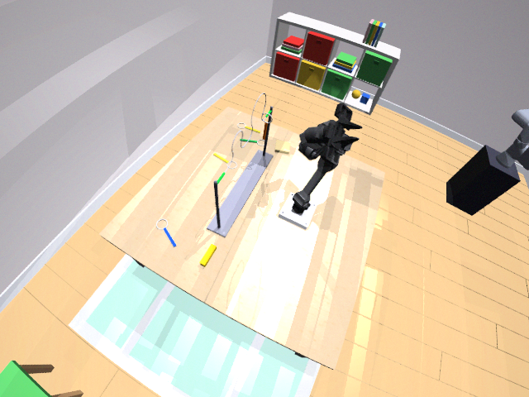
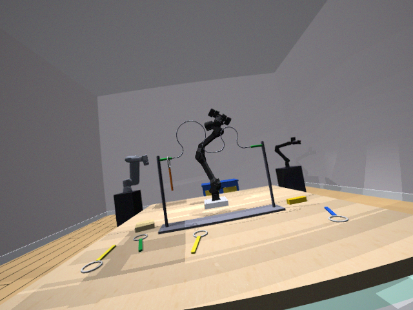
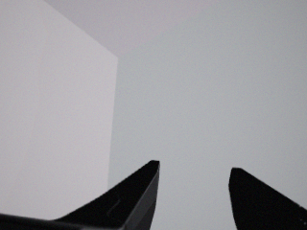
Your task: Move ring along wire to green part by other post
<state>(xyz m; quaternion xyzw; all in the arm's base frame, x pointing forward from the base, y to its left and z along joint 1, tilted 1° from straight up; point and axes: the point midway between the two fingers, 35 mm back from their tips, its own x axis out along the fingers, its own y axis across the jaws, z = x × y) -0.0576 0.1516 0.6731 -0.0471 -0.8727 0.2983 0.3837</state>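
Right now the orange-handled ring is 45 cm ahead of my gripper tip, 44 cm below it and 39 cm to the right of it. From my gripper tip the other things lie so: blue-handled ring (73 cm below, 63 cm ahead, 31 cm to the left); yellow block (72 cm below, 36 cm ahead, 30 cm to the left); tan block (72 cm below, 59 cm to the right, 38 cm ahead).
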